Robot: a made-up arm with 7 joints.
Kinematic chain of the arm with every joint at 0, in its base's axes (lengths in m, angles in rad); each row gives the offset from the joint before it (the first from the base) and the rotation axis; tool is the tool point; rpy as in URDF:
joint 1: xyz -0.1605 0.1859 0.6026 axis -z
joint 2: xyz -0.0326 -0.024 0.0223 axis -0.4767 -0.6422 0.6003
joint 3: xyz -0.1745 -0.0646 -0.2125 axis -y
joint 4: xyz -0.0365 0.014 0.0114 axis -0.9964 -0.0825 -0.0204
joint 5: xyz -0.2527 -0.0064 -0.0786 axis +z
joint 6: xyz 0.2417 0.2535 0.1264 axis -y
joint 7: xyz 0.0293 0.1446 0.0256 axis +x
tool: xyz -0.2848 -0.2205 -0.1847 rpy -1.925 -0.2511 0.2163
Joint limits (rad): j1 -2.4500..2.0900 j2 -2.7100..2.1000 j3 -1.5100..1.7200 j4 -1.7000..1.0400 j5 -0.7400..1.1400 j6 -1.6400..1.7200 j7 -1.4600..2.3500
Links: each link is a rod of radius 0.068 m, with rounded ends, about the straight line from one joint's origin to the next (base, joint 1, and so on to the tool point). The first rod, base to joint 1, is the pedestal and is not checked.
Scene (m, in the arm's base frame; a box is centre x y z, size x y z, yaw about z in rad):
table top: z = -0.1
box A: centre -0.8 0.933 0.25 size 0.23 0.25 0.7 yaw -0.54
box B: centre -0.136 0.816 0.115 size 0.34 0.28 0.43 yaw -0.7
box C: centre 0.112 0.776 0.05 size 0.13 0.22 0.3 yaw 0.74
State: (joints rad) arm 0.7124 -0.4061 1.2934 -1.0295 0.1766 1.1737 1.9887
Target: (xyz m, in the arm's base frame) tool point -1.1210 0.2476 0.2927
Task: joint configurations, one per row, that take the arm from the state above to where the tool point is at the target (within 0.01 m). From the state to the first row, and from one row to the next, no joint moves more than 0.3 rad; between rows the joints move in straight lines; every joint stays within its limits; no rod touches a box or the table.
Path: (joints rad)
1: 0.5300 -0.4779 1.1882 -1.2432 0.2906 1.1782 2.0571
2: 0.3476 -0.5498 1.0830 -1.4570 0.4047 1.1827 2.1256
3: 0.2341 -0.3395 1.1524 -1.4952 0.3650 1.1585 2.1234
4: 0.1207 -0.1292 1.2218 -1.5335 0.3254 1.1343 2.1211
5: 0.0072 0.0811 1.2911 -1.5717 0.2857 1.1101 2.1189

